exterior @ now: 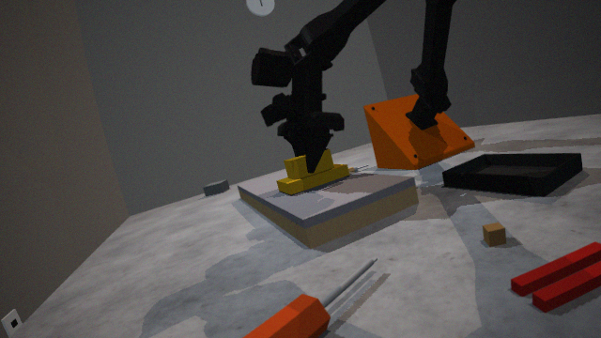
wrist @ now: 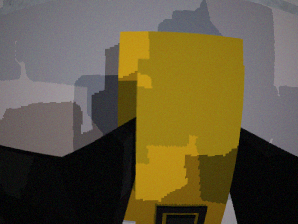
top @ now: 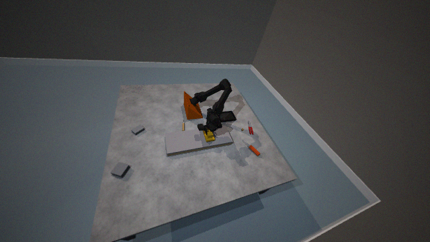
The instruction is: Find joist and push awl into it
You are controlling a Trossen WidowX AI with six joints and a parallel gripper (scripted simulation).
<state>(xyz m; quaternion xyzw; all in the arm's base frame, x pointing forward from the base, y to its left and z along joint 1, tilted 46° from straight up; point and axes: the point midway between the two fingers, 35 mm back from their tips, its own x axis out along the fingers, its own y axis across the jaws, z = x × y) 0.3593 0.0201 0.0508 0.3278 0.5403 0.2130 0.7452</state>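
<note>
My gripper tip is now 40 mm past the indicator light and 30 mm below it. The rest, counted from my gripper tip: black tray 260 mm to the left, 210 mm behind, 50 mm below; then yellow stud finder 20 mm behind, 20 mm above; then awl 200 mm behind, 170 mm to the right, 60 mm below.
</note>
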